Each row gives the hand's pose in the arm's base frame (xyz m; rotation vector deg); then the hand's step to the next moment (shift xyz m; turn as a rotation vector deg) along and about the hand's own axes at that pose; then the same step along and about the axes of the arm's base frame.
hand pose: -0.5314 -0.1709 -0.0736 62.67 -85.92 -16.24
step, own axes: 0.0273 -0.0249 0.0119 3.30 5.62 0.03
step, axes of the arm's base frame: 0.0049 -0.0384 -0.0033 -2.16 0.48 6.13
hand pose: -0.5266 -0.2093 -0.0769 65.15 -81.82 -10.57
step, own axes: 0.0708 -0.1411 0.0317 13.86 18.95 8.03
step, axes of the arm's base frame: 0.0616 -0.1367 -0.0586 -13.25 -4.26 20.54
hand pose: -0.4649 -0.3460 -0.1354 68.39 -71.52 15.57
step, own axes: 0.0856 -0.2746 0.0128 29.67 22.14 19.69
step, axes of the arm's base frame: 0.2239 -0.1625 -0.0797 -16.43 -18.91 33.62
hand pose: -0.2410 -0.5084 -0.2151 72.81 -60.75 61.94
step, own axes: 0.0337 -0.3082 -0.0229 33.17 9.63 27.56
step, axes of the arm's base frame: 0.3093 0.0217 -0.0233 -3.51 -26.78 34.97
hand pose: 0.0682 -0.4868 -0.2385 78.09 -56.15 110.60
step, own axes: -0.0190 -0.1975 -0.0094 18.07 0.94 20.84
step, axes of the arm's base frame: 0.1571 0.1186 0.0268 4.56 -16.95 21.30
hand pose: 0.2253 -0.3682 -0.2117 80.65 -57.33 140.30
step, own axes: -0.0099 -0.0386 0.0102 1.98 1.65 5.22
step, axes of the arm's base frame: 0.0294 0.0253 0.0138 1.93 -4.84 2.59
